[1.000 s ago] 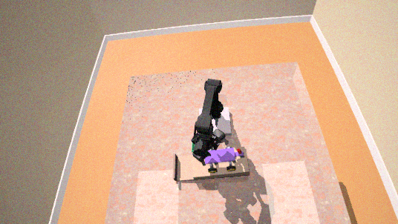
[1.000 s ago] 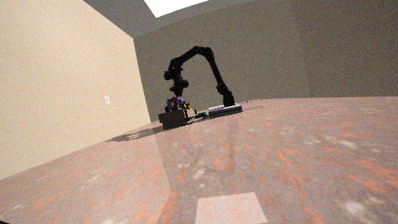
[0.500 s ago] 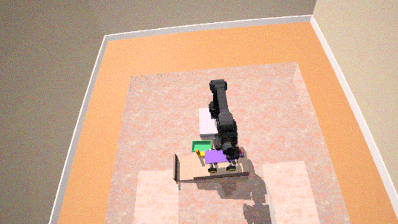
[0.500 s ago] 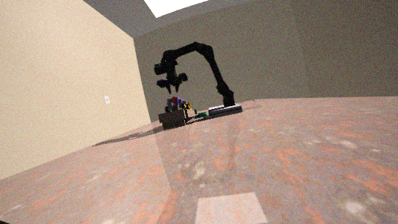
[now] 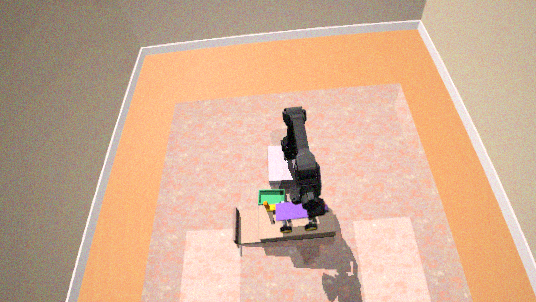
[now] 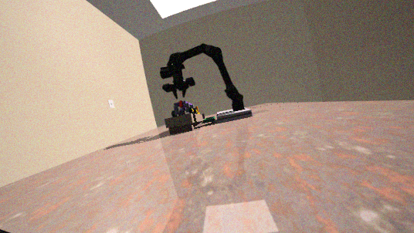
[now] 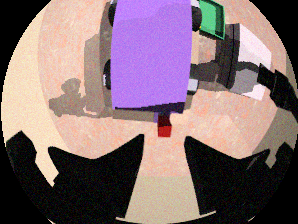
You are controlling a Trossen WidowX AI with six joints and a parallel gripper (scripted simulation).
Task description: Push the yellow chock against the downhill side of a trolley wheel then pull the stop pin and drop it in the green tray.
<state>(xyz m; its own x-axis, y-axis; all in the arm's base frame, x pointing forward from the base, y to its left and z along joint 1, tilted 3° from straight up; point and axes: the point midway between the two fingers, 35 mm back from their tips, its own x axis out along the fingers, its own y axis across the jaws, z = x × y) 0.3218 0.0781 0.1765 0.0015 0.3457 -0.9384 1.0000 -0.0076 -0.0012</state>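
My gripper tip is 2 cm to the right of the red-headed stop pin and 5 cm above it. Round my gripper tip: purple trolley: 2 cm ahead, 9 cm to the right, 7 cm below; then ramp: 2 cm ahead, 10 cm to the right, 14 cm below; then yellow chock: 4 cm behind, 19 cm to the right, 10 cm below.
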